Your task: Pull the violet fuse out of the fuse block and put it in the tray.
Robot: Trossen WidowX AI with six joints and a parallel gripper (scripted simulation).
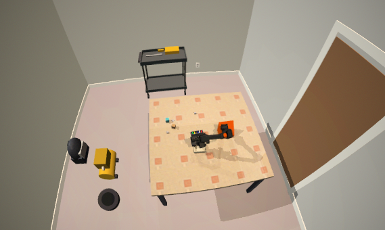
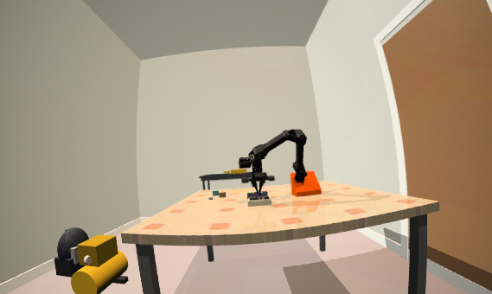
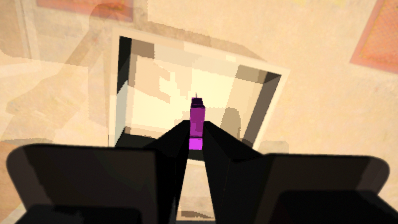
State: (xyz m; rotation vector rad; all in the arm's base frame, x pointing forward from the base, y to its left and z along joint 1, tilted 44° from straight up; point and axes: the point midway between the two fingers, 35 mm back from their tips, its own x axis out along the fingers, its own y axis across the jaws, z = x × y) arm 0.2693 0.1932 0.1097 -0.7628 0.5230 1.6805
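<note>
My gripper tip is 2 cm above the violet fuse. Also, from my gripper tip: white tray: 5 cm below; then blue fuse: 20 cm to the right, 3 cm below, 1 cm ahead; then yellow fuse: 19 cm to the right, 5 cm ahead, 3 cm below.
</note>
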